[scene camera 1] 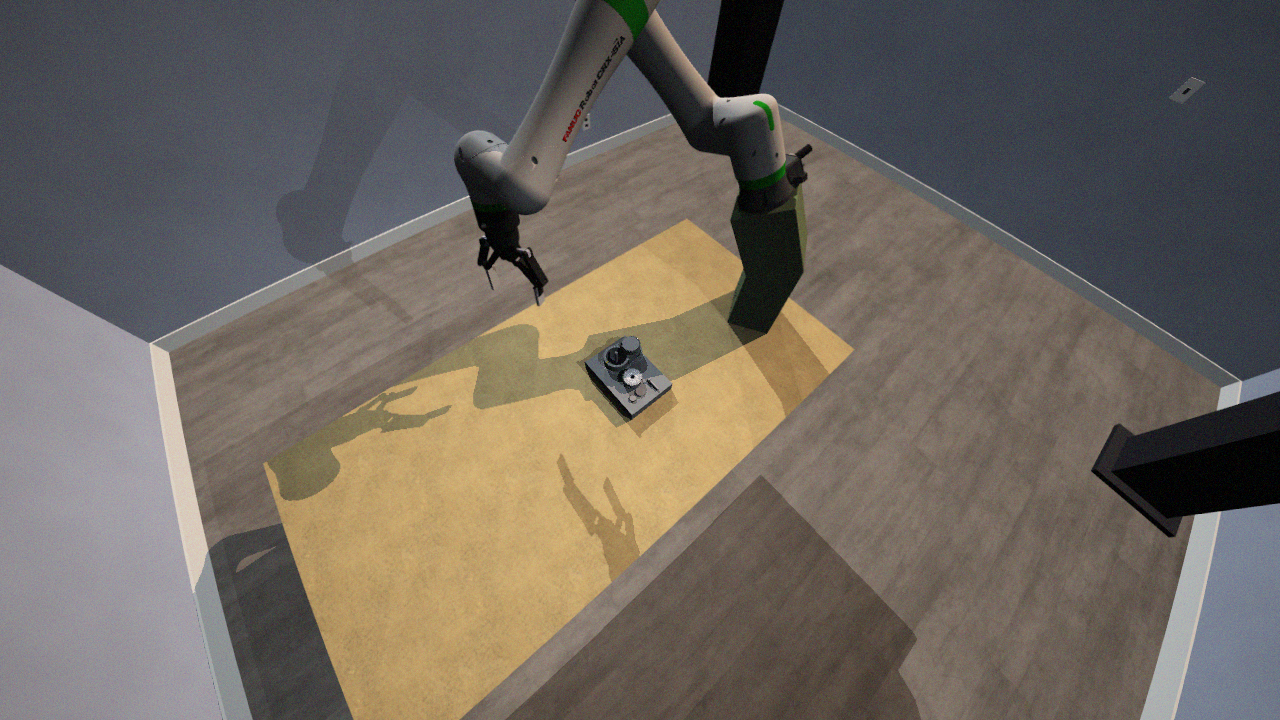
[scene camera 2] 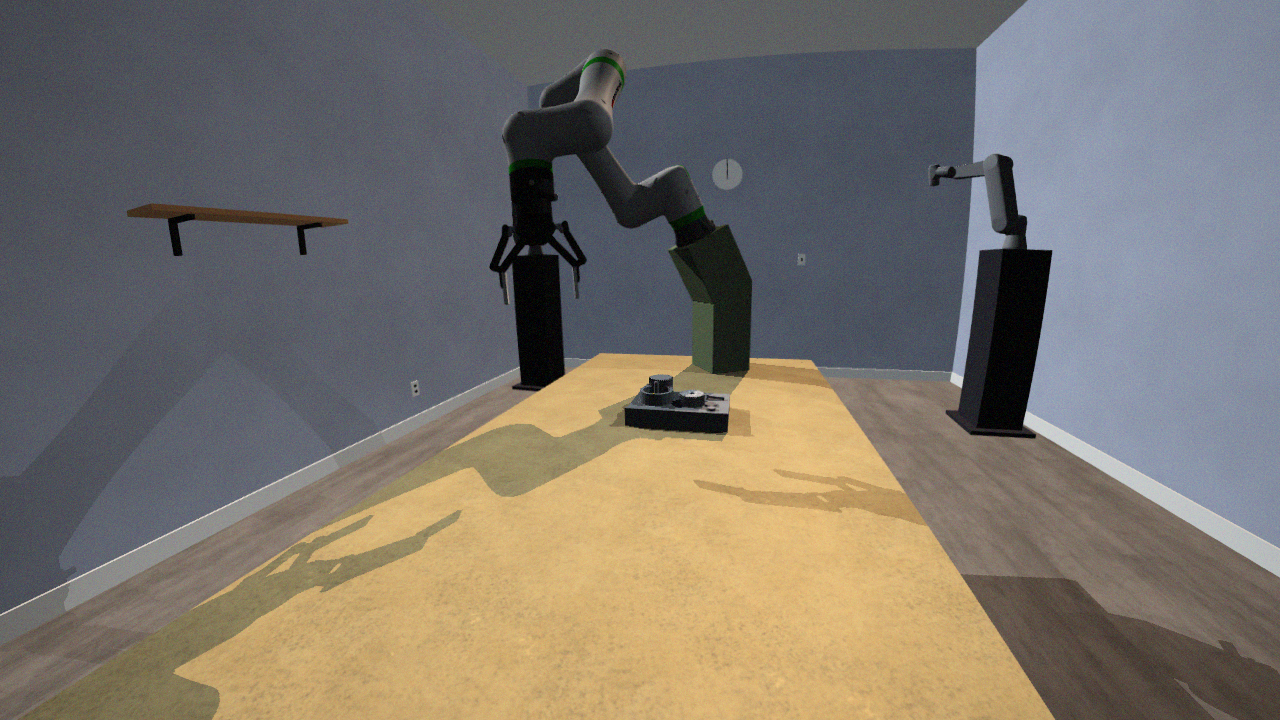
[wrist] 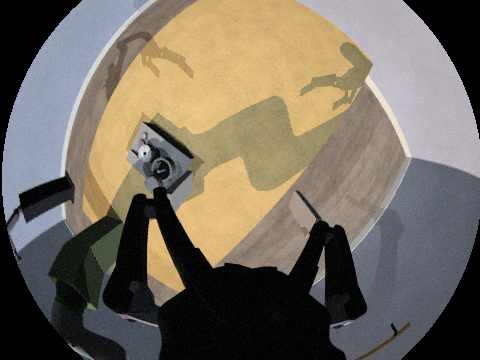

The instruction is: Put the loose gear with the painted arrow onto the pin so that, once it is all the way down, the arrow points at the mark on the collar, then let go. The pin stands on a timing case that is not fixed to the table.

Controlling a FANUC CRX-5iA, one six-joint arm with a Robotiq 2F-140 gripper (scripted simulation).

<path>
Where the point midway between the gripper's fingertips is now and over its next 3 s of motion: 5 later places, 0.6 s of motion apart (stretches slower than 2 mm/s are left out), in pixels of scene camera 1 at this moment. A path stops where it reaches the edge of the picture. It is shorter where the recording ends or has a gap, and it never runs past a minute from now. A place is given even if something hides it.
The gripper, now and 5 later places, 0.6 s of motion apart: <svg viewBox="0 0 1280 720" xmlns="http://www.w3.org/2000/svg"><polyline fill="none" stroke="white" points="518,294 562,328 625,362 632,365 632,368 632,369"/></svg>
</path>
